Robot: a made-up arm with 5 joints. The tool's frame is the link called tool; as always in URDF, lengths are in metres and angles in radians.
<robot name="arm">
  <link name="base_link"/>
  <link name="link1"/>
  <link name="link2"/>
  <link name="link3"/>
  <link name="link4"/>
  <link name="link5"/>
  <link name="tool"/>
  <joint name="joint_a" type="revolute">
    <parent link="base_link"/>
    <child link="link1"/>
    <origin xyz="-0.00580 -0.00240 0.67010" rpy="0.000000 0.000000 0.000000"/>
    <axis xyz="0 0 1"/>
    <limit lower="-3.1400" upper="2.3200" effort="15" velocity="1"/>
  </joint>
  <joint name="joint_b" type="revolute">
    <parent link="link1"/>
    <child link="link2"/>
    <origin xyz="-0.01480 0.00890 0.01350" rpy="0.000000 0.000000 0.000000"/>
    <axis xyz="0 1 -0.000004"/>
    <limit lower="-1.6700" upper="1.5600" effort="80" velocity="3.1"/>
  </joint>
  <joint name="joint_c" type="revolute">
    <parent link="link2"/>
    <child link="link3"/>
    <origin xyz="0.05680 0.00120 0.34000" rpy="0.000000 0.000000 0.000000"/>
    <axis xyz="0 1 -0.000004"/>
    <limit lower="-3.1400" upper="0.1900" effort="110" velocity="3"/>
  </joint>
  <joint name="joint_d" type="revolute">
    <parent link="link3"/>
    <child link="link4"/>
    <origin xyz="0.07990 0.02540 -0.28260" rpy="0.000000 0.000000 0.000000"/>
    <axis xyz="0 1 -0.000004"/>
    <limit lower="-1.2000" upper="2.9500" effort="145" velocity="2.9"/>
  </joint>
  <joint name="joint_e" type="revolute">
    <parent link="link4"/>
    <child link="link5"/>
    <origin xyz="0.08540 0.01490 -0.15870" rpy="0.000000 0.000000 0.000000"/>
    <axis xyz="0 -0.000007 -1"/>
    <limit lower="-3.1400" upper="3.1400" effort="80" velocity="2.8"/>
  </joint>
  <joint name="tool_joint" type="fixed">
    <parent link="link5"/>
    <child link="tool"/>
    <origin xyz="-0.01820 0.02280 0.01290" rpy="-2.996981 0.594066 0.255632"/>
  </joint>
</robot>
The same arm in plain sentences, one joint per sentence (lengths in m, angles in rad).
The arm has five revolute joints in a row. What follows holds with every joint at zero, and every direction is one of the base frame's. Joint 1 sits 0.0058 m along -x and 0.0024 m along -y and 0.6701 m along +z from the base frame's origin and rotates about +z, from -3.1400 to 2.3200 rad. Joint 2 sits 0.0148 m along -x and 0.0089 m along +y and 0.0135 m along +z from joint 1 and rotates about +y, from -1.6700 to 1.5600 rad. Joint 3 sits 0.0568 m along +x and 0.0012 m along +y and 0.3400 m along +z from joint 2 and rotates about +y, from -3.1400 to 0.1900 rad. Joint 4 sits 0.0799 m along +x and 0.0254 m along +y and 0.2826 m along -z from joint 3 and rotates about +y, from -1.2000 to 2.9500 rad. Joint 5 sits 0.0854 m along +x and 0.0149 m along +y and 0.1587 m along -z from joint 4 and rotates about -z, from -3.1400 to 3.1400 rad. The tool frame, which is the frame that the pose is given for, sits 0.0182 m along -x and 0.0228 m along +y and 0.0129 m along +z from joint 5; its axes are the base frame's turned by roll -2.9970, pitch 0.5941 and yaw 0.2556 rad (as in URDF: about the fixed x, then y, then z).
